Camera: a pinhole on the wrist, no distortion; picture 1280 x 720 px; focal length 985.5 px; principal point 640.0 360.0 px. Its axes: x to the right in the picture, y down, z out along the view. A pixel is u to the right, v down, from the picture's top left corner.
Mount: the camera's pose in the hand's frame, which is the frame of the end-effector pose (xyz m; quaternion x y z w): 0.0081 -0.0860 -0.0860 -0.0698 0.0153 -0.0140 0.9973
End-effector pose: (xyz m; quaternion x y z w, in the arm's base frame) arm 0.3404 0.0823 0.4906 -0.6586 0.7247 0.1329 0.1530
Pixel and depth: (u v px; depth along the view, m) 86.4 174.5 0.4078
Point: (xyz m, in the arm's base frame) 0.4720 0.3962 0.2672
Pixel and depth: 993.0 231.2 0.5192
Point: 0.4289 0.0531 0.0119
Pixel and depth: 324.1 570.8 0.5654
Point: 0.2579 0.4143 0.1257
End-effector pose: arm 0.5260 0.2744 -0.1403 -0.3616 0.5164 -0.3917 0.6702
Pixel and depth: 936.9 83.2 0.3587
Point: 0.7980 0.1243 -0.0102
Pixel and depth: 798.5 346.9 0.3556
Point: 0.7902 0.2082 -0.0790
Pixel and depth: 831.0 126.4 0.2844
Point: 0.7182 0.1776 -0.0253
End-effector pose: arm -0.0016 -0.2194 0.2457 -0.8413 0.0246 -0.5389 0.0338
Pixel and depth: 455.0 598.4 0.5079
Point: 0.3351 -0.3105 0.0078
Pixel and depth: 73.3 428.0 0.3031
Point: 0.1297 -0.1828 0.0162
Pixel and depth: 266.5 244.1 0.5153
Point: 0.3249 -0.1244 -0.0868
